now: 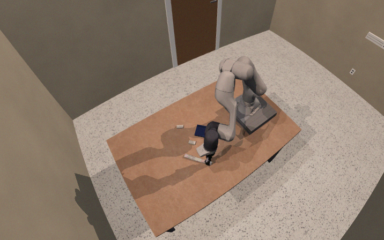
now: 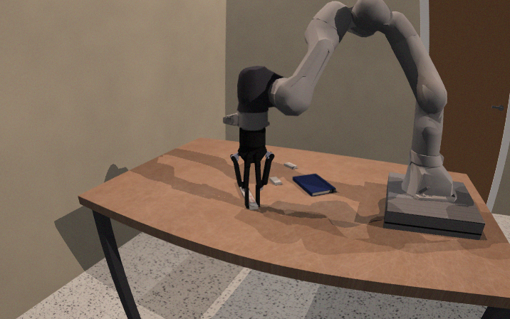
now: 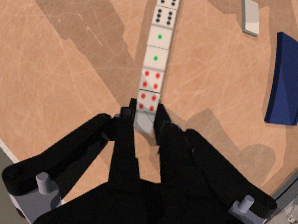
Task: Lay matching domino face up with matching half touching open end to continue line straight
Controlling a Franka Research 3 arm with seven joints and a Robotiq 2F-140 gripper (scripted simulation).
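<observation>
Right now the domino is 3 cm below my hand. The rest, counted from my hand: dark blue book (13 cm behind, 24 cm to the right, 3 cm below).
</observation>
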